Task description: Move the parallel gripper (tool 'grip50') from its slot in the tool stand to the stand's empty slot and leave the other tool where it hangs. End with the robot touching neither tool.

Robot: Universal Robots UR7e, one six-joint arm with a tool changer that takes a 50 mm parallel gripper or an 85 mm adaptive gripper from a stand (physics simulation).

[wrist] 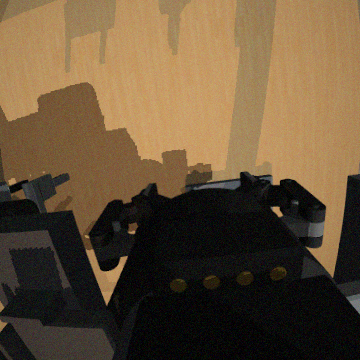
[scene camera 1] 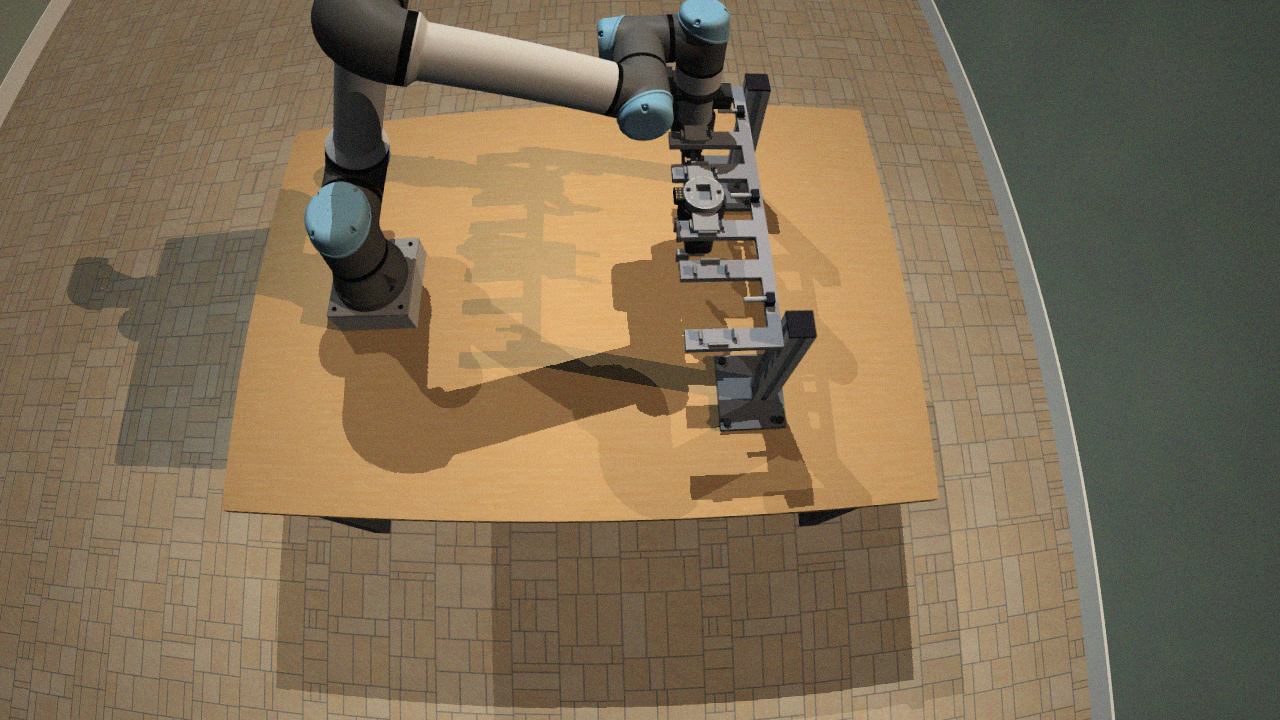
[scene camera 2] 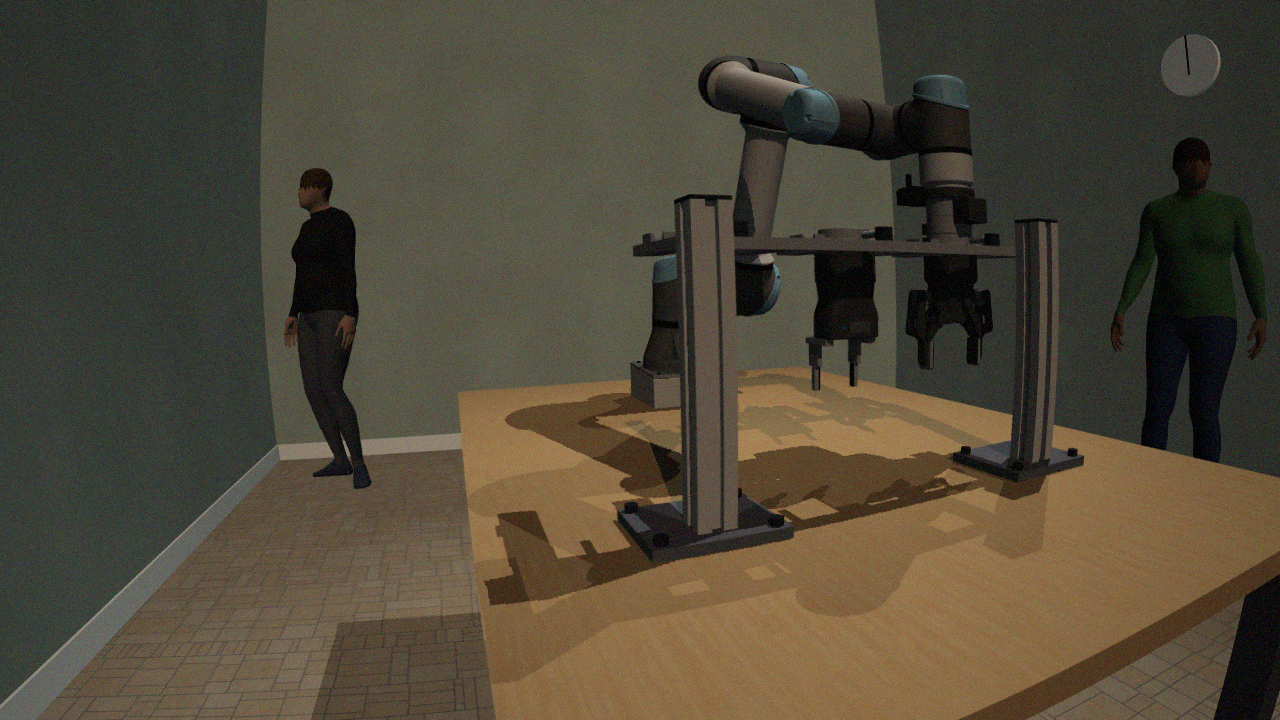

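Where they show: hand, its tool point: [scene camera 2: 949,234]; arm's base, origin of its link: [scene camera 1: 371,277] [scene camera 2: 679,366].
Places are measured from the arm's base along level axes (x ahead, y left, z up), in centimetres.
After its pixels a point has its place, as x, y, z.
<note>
The parallel gripper [scene camera 1: 703,193] [scene camera 2: 845,308] hangs in the middle slot of the tool stand [scene camera 1: 760,243] {68.0, -17.4, 21.6} [scene camera 2: 778,243] {68.7, -23.7, 21.0}, with its two thin fingers pointing down. The empty slot is at the near end in scene camera 1, between two bare prongs [scene camera 1: 716,269] {60.3, -20.9, 21.6} [scene camera 1: 750,337] {62.9, -32.2, 21.6}. The adaptive gripper [scene camera 2: 951,351] hangs in the far slot, its fingers apart and empty. The arm's wrist [scene camera 1: 696,94] {62.3, 5.9, 30.6} [scene camera 2: 944,170] {65.5, 6.5, 31.7} is directly above it, with the flange at or very close to its top; I cannot tell whether they are locked together. Its black body [wrist: 210,225] fills the lower wrist view, which hides its fingertips.
Two upright posts [scene camera 2: 707,358] {71.5, -33.6, 10.8} [scene camera 2: 1035,340] {76.4, 11.0, 10.0} on base plates carry the rail above the wooden table [scene camera 1: 537,483] {27.6, -42.6, -6.6} [scene camera 2: 895,653] {95.4, -32.9, -6.6}. Slot pins [scene camera 1: 759,299] {65.2, -27.1, 22.8} stick out from the rail. The arm base [scene camera 1: 375,277] {3.6, -4.7, 7.4} stands at the table's left. Two people [scene camera 2: 326,268] [scene camera 2: 1190,268] stand beyond the table.
</note>
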